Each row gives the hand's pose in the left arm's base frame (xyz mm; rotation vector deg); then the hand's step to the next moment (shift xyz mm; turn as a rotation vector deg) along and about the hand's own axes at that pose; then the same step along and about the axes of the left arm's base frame.
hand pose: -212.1 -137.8 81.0 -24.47 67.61 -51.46
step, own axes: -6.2 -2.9 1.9 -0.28 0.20 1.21
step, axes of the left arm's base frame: 0.0 2.9 6.5 1.16 0.15 0.46
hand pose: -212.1 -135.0 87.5 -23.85 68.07 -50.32
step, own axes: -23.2 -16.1 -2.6 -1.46 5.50 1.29
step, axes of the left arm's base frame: -10.8 8.5 24.8 3.07 4.30 -2.47
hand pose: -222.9 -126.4 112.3 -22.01 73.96 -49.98
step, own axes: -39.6 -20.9 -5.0 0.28 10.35 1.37
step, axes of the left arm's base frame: -12.9 17.2 39.6 4.86 6.08 -6.97
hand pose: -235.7 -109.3 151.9 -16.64 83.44 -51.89
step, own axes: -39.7 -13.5 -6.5 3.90 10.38 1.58
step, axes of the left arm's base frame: -5.4 20.3 36.9 4.57 3.57 -9.58
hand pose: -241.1 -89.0 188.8 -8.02 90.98 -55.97
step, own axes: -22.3 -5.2 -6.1 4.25 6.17 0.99
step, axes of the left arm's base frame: -1.0 12.7 20.0 2.21 0.98 -7.16
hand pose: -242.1 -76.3 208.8 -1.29 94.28 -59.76
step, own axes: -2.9 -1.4 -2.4 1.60 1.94 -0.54
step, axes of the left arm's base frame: -1.5 2.1 3.1 -0.08 0.69 -2.48
